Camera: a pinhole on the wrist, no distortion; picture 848 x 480 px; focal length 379.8 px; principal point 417.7 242.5 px. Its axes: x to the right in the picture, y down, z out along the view. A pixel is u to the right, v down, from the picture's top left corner.
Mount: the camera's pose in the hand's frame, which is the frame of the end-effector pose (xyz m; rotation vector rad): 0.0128 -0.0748 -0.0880 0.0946 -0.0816 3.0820
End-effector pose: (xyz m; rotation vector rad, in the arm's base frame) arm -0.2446 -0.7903 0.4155 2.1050 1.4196 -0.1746
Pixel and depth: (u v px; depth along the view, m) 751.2 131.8 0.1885
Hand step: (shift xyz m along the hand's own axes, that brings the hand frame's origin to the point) -0.1377 -0.0211 0.1131
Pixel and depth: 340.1 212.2 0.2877
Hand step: 0.0899 -0.0709 0.1962
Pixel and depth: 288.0 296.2 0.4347
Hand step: 0.1831 -0.1680 0.3328
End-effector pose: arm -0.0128 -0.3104 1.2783 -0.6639 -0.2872 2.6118
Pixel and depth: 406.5 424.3 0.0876
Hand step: 0.0181 -0.1215 -0.0030
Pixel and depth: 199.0 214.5 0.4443
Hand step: 0.2962 -0.0806 0.3405
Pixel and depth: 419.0 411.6 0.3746
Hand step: 0.0241 -0.2615 0.2769
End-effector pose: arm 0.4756 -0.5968 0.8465 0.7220 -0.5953 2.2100
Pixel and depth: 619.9 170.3 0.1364
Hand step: -0.0499 -0.0524 0.0538
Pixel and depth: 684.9 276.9 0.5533
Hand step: -0.3450 -0.1334 0.4854
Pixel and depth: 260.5 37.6 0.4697
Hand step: 0.2494 0.1414 0.3809
